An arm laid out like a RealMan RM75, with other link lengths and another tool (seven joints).
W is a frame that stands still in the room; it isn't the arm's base.
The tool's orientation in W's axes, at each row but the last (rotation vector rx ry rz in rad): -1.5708 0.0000 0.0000; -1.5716 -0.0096 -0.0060; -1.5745 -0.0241 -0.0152; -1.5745 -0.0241 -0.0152; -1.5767 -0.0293 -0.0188; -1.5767 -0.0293 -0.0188; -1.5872 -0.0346 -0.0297; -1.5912 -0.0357 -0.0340; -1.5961 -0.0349 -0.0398; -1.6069 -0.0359 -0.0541; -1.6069 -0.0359 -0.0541; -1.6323 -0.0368 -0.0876
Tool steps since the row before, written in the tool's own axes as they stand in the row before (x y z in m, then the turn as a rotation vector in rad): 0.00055 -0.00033 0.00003 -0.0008 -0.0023 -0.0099; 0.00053 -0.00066 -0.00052 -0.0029 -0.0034 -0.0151; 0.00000 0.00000 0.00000 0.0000 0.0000 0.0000; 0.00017 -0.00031 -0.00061 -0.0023 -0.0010 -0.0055; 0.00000 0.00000 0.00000 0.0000 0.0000 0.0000; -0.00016 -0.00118 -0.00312 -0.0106 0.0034 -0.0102; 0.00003 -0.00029 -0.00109 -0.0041 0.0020 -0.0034; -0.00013 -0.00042 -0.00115 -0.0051 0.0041 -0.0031; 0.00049 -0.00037 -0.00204 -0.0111 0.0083 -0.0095; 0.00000 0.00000 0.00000 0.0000 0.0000 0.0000; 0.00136 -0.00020 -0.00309 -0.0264 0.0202 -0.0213; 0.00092 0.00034 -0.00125 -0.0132 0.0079 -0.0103
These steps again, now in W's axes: 0.00055 0.00003 0.00033 -0.0008 -0.0099 0.0023; 0.00052 -0.00052 0.00067 -0.0029 -0.0151 0.0034; 0.00000 0.00000 0.00000 0.0000 0.0000 0.0000; 0.00017 -0.00061 0.00032 -0.0023 -0.0055 0.0010; 0.00000 0.00000 0.00000 0.0000 0.0000 0.0000; -0.00018 -0.00311 0.00119 -0.0104 -0.0103 -0.0037; 0.00002 -0.00108 0.00031 -0.0040 -0.0034 -0.0021; -0.00015 -0.00114 0.00044 -0.0049 -0.0032 -0.0043; 0.00046 -0.00203 0.00044 -0.0107 -0.0097 -0.0086; 0.00000 0.00000 0.00000 0.0000 0.0000 0.0000; 0.00131 -0.00309 0.00039 -0.0255 -0.0218 -0.0209; 0.00090 -0.00130 -0.00019 -0.0129 -0.0104 -0.0083
